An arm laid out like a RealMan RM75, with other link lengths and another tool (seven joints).
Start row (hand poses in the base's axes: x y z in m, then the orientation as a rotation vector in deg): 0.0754 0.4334 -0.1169 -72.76 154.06 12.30
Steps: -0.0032 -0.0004 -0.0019 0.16 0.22 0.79; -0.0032 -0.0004 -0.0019 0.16 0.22 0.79; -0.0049 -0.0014 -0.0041 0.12 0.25 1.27; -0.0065 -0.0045 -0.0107 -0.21 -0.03 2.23; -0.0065 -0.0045 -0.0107 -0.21 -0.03 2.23; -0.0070 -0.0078 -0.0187 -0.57 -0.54 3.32; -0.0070 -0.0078 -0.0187 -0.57 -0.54 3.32; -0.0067 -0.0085 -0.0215 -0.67 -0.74 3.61; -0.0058 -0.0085 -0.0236 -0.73 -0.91 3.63; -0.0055 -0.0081 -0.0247 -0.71 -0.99 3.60; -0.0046 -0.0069 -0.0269 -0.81 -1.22 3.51; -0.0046 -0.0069 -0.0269 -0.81 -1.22 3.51; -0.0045 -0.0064 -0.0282 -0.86 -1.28 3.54
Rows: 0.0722 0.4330 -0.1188 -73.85 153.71 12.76; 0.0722 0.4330 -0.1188 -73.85 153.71 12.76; 0.0705 0.4320 -0.1210 -74.52 153.47 12.79; 0.0689 0.4289 -0.1276 -75.86 152.81 12.28; 0.0689 0.4289 -0.1276 -75.86 152.81 12.28; 0.0684 0.4256 -0.1356 -77.32 151.88 11.58; 0.0684 0.4256 -0.1356 -77.32 151.88 11.58; 0.0687 0.4249 -0.1384 -77.69 151.58 11.35; 0.0696 0.4249 -0.1405 -77.69 151.45 11.15; 0.0699 0.4253 -0.1416 -77.62 151.39 11.12; 0.0708 0.4265 -0.1438 -77.47 151.30 10.82; 0.0708 0.4265 -0.1438 -77.47 151.30 10.82; 0.0709 0.4270 -0.1451 -77.51 151.25 10.72
